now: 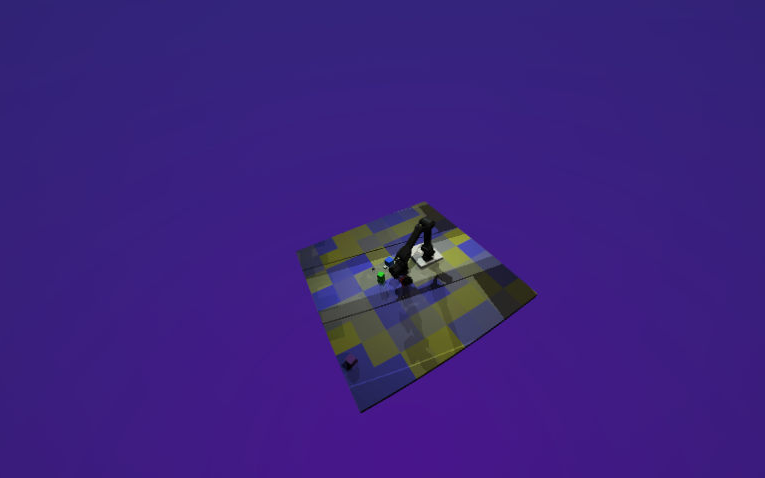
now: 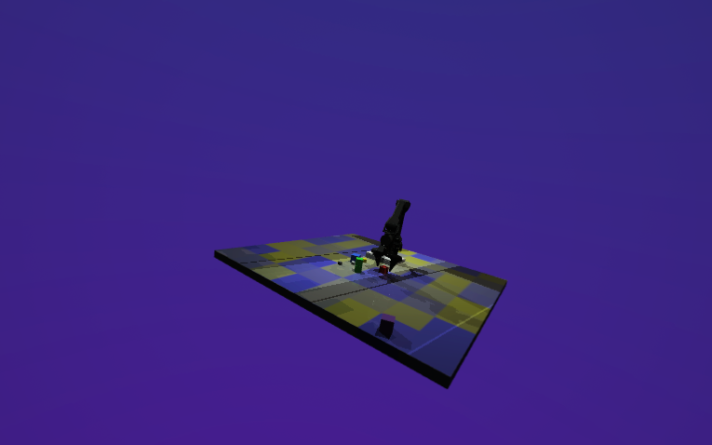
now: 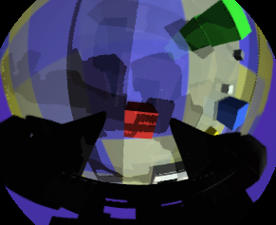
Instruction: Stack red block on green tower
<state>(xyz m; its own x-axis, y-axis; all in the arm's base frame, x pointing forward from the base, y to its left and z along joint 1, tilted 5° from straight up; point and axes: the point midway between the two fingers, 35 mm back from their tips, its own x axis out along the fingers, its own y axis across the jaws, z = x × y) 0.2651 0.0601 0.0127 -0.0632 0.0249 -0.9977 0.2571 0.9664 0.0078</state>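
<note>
Right now my gripper tip is 10 mm above the red block. From my gripper tip the other things lie so: purple block 550 mm ahead, 270 mm to the left; then small yellow piece 80 mm behind, 170 mm to the right, 10 mm below; then blue block 20 mm behind, 200 mm to the right.
</note>
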